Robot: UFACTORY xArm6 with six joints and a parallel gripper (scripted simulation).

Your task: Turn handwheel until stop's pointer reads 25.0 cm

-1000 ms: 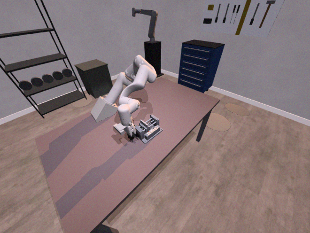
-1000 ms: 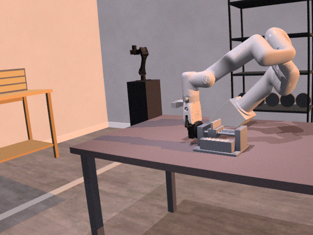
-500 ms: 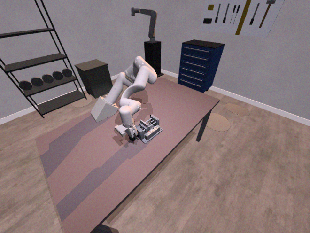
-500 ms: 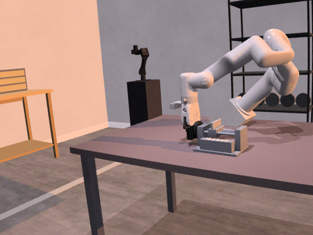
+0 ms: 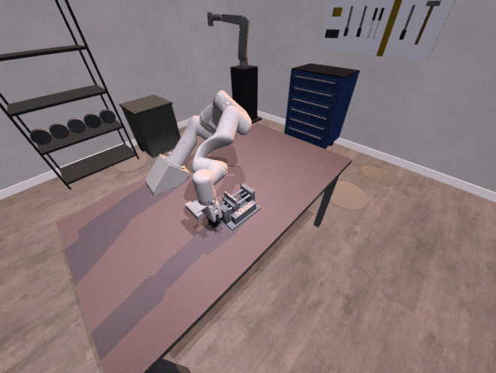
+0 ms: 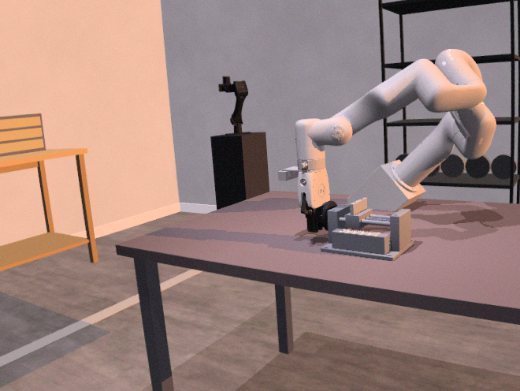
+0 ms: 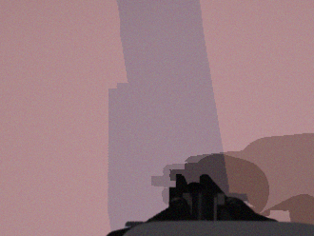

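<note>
My gripper is now 20 mm to the right of the black handwheel. Round my hand: sliding stop block (130 mm to the left, 40 mm above, 10 mm behind).
</note>
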